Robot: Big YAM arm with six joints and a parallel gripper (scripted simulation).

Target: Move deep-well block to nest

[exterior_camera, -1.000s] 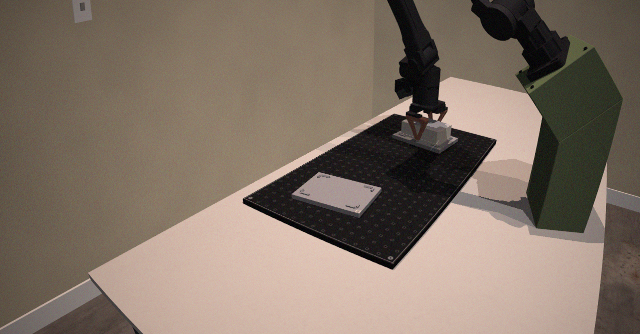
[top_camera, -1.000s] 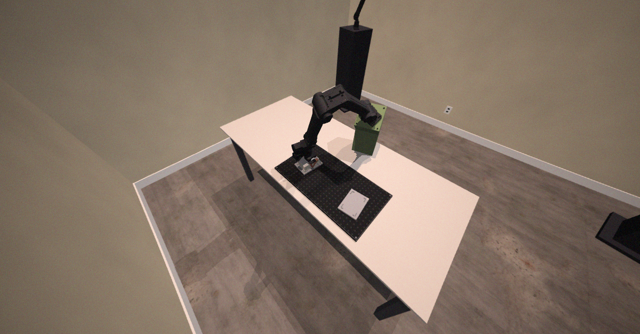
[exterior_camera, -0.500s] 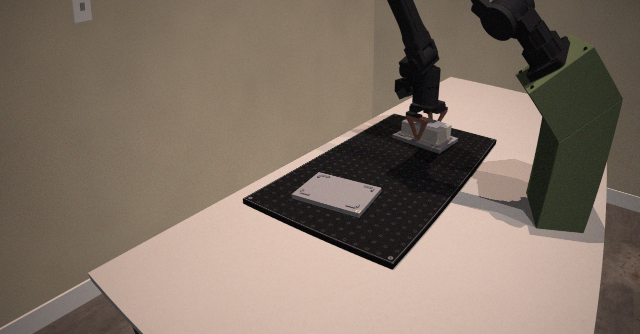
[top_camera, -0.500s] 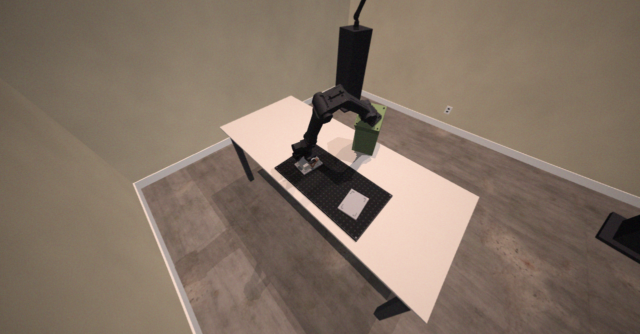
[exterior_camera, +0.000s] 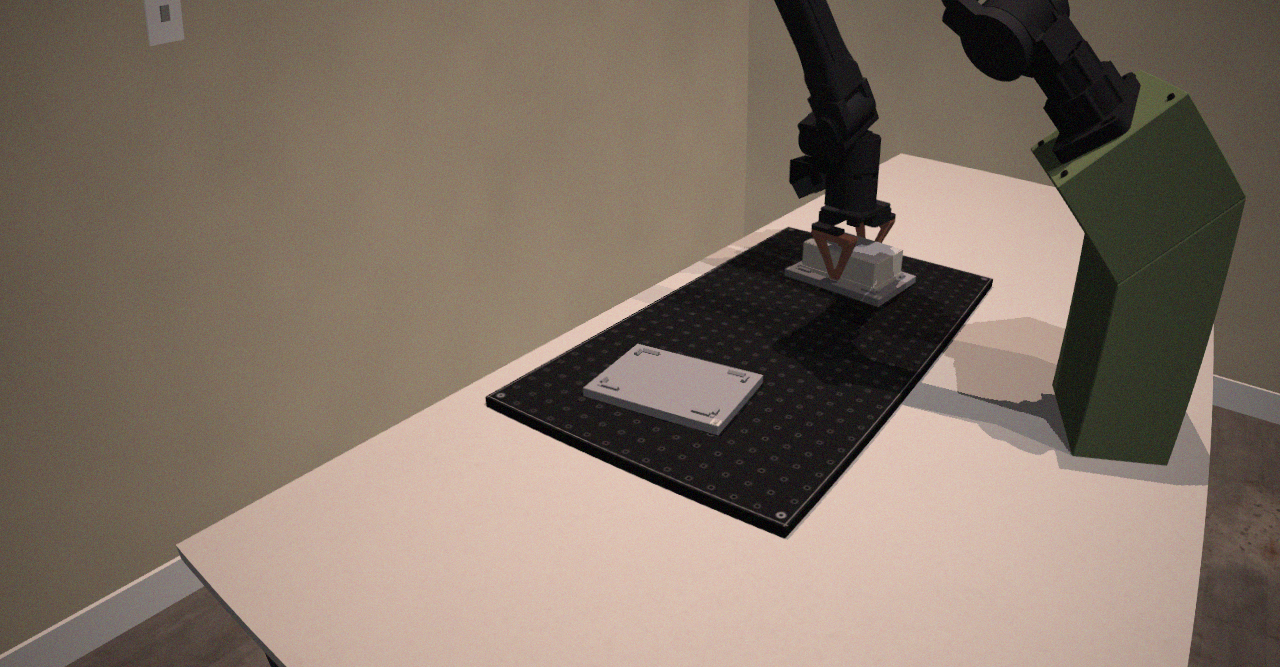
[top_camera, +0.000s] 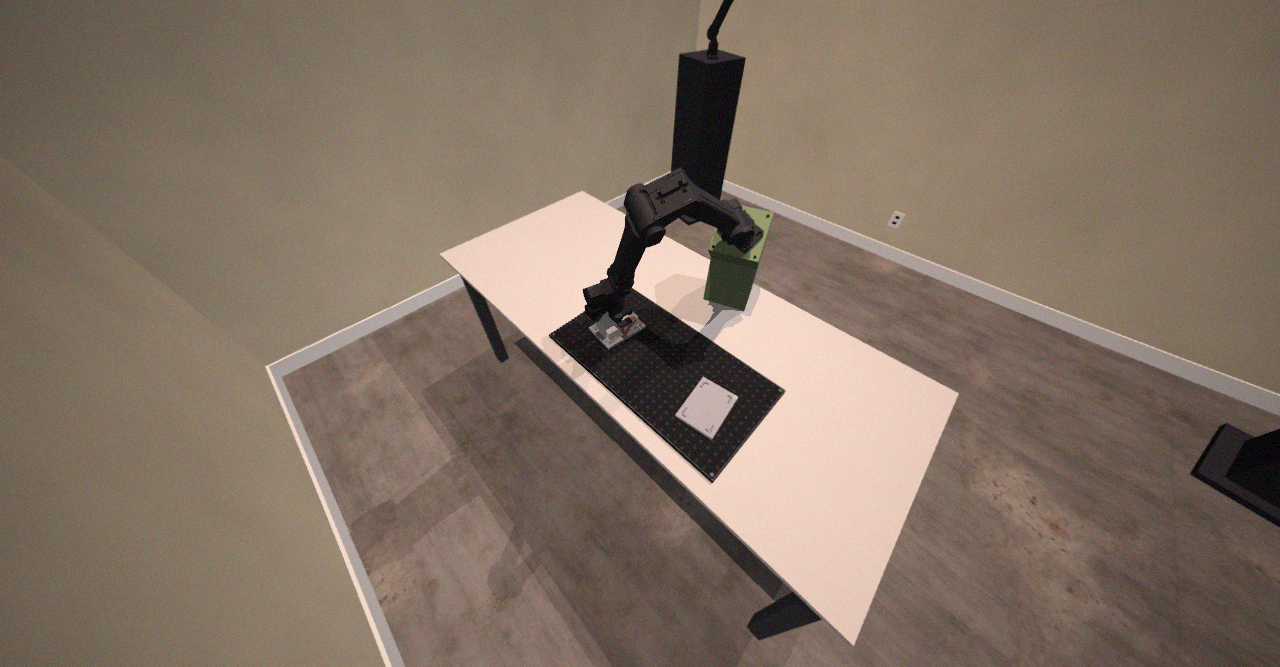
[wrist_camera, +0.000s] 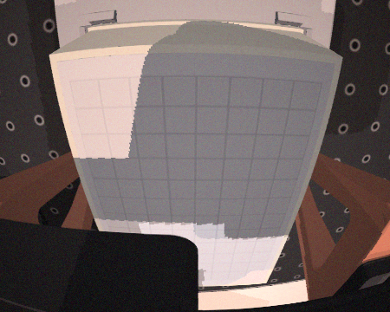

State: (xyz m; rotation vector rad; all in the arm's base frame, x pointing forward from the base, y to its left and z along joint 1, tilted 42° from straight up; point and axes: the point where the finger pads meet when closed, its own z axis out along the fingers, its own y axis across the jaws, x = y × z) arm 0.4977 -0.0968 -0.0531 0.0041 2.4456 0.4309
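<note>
The 96-well deep-well block lies 10 mm above my hand. Round my hand: plate nest N2 (70 mm behind, 410 mm to the left, 20 mm below); plate nest N1 (20 mm below).
</note>
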